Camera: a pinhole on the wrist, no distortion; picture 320 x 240 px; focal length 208.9 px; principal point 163.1 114.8 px. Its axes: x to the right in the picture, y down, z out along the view. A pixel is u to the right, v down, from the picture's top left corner.
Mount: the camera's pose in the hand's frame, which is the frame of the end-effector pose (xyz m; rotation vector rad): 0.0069 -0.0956 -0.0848 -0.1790 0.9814 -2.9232
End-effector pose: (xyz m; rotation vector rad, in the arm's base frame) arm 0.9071 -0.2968 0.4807 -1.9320 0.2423 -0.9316
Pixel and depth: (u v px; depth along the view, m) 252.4 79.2 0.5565
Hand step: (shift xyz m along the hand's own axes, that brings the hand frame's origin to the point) -0.1600 -0.3734 0.4350
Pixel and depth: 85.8 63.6 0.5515
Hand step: 0.2772 -0.2999 0.4144
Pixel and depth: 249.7 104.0 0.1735
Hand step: -0.0426 -0.1984 0.0646
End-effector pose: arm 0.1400 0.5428 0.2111 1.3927 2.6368 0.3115
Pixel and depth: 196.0 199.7 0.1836
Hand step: 0.0024 -0.2673 0.0181
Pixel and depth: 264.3 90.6 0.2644
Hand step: -0.0871 -0.2404 0.1549
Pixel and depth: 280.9 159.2 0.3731
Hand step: -0.1536 -0.4001 0.1821
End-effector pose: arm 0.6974 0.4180 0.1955 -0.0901 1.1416 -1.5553
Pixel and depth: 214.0 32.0 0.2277
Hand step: -0.0205 -0.1646 0.1551
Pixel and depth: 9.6 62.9 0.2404
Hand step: 0.2117 -0.1764 0.1252
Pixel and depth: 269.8 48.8 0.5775
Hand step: -0.2151 -0.3211 0.5099
